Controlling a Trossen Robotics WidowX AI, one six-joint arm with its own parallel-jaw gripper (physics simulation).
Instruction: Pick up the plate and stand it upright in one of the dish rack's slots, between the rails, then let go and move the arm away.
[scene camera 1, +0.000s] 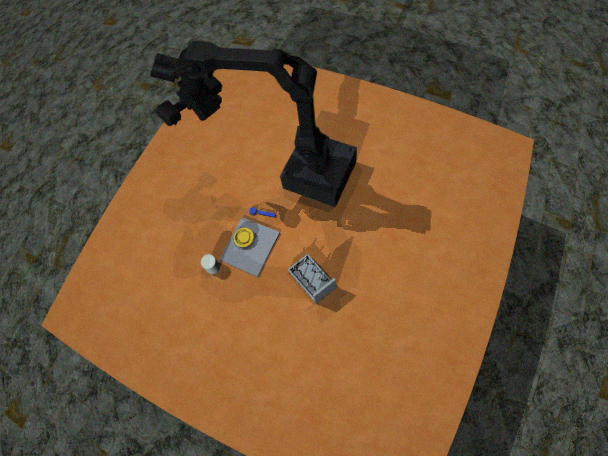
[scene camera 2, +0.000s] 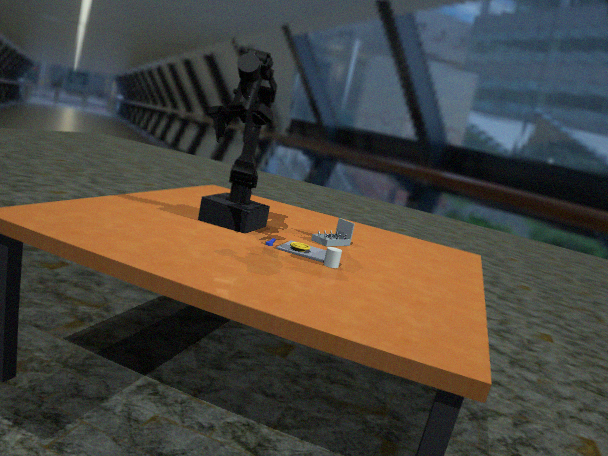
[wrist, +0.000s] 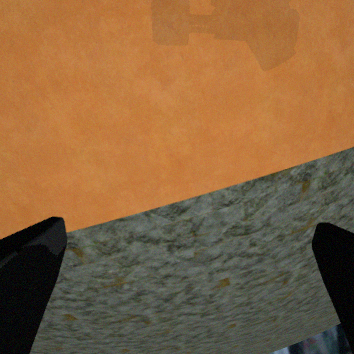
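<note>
The yellow plate (scene camera 1: 244, 237) (scene camera 2: 300, 246) lies flat on a grey square board (scene camera 1: 248, 261) (scene camera 2: 315, 253). The small grey dish rack (scene camera 1: 325, 291) (scene camera 2: 345, 229) stands on the table apart from the board, with short upright rails and a taller panel at one end. My gripper (scene camera 1: 188, 113) (wrist: 194, 235) is open and empty, high above the table near its edge and well away from the plate and the rack. The plate and the rack do not show in the wrist view.
A white cylinder (scene camera 1: 209, 264) (scene camera 2: 333, 257) stands beside the board. A small blue spoon-like thing (scene camera 1: 266, 214) (scene camera 2: 270, 242) lies between the board and the black arm base (scene camera 1: 320, 172) (scene camera 2: 234, 212). The orange table (scene camera 1: 225, 350) (scene camera 2: 400, 300) (wrist: 150, 125) has an edge under my gripper.
</note>
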